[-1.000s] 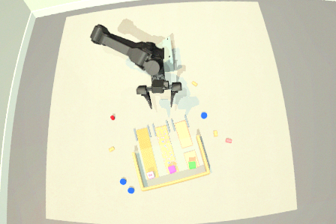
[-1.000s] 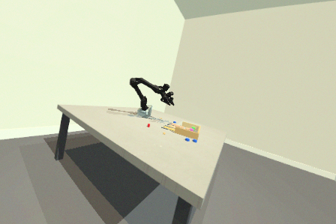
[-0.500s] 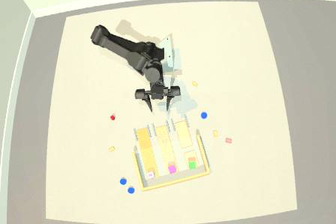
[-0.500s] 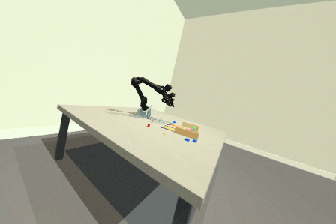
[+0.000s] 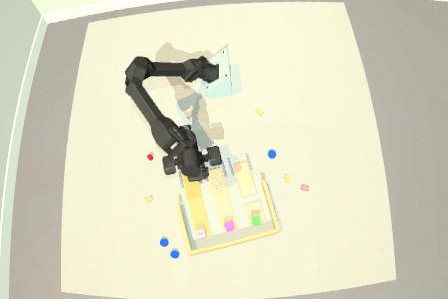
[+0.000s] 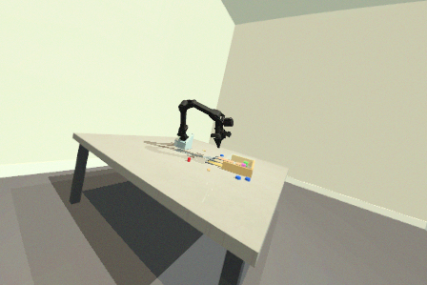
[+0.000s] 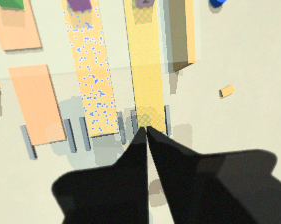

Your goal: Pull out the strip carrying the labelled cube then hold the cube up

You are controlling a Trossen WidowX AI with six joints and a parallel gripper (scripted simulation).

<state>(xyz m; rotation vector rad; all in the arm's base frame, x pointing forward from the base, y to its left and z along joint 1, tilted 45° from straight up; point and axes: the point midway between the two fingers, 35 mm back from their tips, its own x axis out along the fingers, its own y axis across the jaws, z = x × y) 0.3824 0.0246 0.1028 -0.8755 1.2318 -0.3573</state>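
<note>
My gripper tip is 11 cm above the cross-hatched strip, 9 cm short of it and 1 cm to the left of it. The rest, counted from my gripper tip: pink block: 39 cm to the left, 10 cm below, 4 cm ahead; then red peg: 19 cm to the right, 10 cm below, 9 cm behind; then orange strip: 17 cm to the left, 11 cm below, 1 cm behind.
</note>
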